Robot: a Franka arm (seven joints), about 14 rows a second.
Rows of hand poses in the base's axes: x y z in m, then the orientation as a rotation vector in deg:
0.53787, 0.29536, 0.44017, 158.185, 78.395, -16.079
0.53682, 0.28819, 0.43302, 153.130, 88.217, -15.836
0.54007, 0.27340, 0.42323, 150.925, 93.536, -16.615
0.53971, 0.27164, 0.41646, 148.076, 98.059, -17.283
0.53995, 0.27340, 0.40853, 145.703, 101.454, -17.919
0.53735, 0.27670, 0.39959, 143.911, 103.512, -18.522
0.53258, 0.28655, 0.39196, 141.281, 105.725, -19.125
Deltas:
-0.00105, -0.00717, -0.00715, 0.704, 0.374, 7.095
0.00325, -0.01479, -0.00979, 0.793, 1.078, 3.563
-0.00036, -0.00176, -0.00677, 0.107, 0.630, 3.402
0.00024, 0.00176, -0.00793, -0.028, 0.520, 2.640
-0.00260, 0.00330, -0.00894, -0.274, 0.331, 1.751
-0.00477, 0.00985, -0.00763, -0.698, 0.085, 2.210

